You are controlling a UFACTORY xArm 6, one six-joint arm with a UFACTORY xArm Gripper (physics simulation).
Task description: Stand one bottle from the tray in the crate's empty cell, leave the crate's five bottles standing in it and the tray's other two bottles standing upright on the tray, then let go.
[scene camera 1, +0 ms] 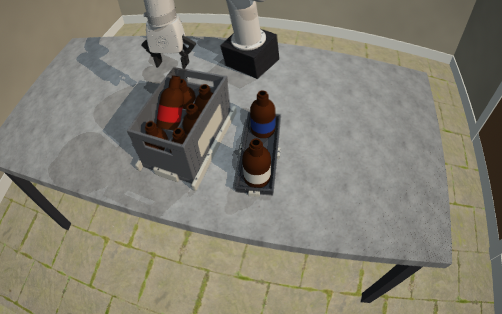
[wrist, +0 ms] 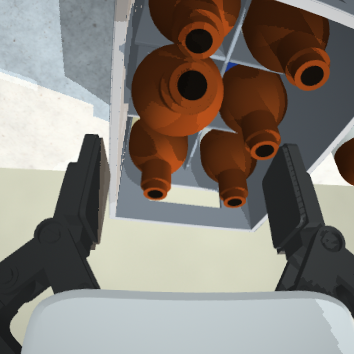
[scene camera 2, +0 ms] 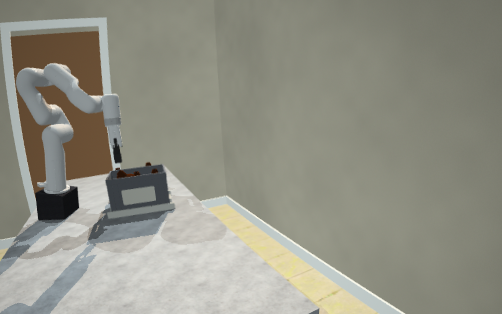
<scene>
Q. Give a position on a red-labelled brown bottle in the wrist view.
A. At 175, 95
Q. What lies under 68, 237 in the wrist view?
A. My gripper.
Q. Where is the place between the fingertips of my gripper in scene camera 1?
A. At 172, 65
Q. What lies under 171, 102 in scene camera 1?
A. A red-labelled brown bottle.
</scene>
